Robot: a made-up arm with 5 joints.
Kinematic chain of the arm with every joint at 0, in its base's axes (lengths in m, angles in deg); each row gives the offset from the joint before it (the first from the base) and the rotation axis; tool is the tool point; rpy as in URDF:
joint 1: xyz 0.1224 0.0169 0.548 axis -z
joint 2: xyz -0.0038 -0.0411 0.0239 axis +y
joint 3: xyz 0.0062 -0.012 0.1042 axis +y
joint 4: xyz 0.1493 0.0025 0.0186 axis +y
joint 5: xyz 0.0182 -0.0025 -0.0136 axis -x
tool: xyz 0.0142 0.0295 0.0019 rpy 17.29 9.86 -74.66
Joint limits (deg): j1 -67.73..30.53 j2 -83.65..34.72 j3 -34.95..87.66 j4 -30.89..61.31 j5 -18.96..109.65
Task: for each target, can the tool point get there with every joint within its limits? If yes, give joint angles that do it. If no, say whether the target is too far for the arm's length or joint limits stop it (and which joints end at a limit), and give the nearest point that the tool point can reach.
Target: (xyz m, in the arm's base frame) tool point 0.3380 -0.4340 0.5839
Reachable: no: too far | nearest point 0.3114 -0.1657 0.6154 | short by 0.271 m
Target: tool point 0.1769 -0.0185 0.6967
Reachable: yes | joints 7.74 -54.05 22.63 43.62 34.78
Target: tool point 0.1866 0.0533 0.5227
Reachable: yes | joints -49.54 -7.69 65.26 18.04 23.46
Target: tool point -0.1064 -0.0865 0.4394
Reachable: no: joint limits stop it (at a limit: joint 2, joint 3, joint 5) | nearest point 0.0497 -0.0159 0.4942 | short by 0.180 m
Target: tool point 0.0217 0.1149 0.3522
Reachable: no: joint limits stop it (at a limit: joint 1, joint 2, joint 3, joint 4) | nearest point 0.0686 0.0076 0.4865 | short by 0.178 m
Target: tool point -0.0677 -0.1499 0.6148
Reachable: no: joint limits stop it (at a limit: joint 2, joint 3, joint 4, joint 5) | nearest point -0.0450 -0.1300 0.7301 | short by 0.119 m
